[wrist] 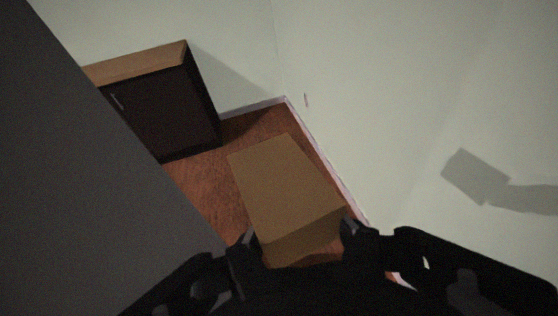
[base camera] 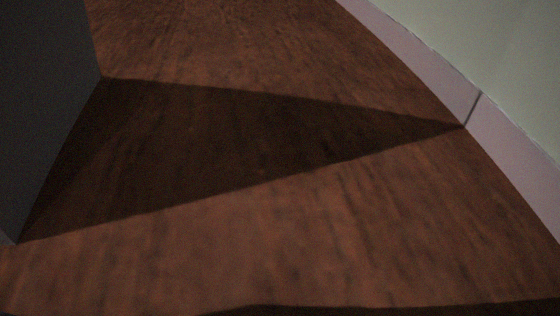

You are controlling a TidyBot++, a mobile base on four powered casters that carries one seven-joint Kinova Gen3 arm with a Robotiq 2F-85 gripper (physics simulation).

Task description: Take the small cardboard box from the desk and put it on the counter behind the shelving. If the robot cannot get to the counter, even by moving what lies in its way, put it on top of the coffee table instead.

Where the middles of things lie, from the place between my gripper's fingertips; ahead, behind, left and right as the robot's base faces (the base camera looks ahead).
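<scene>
That small cardboard box (wrist: 294,211) sits 1 cm above my hand, 1 cm to the left of it and 3 cm ahead of it.
</scene>
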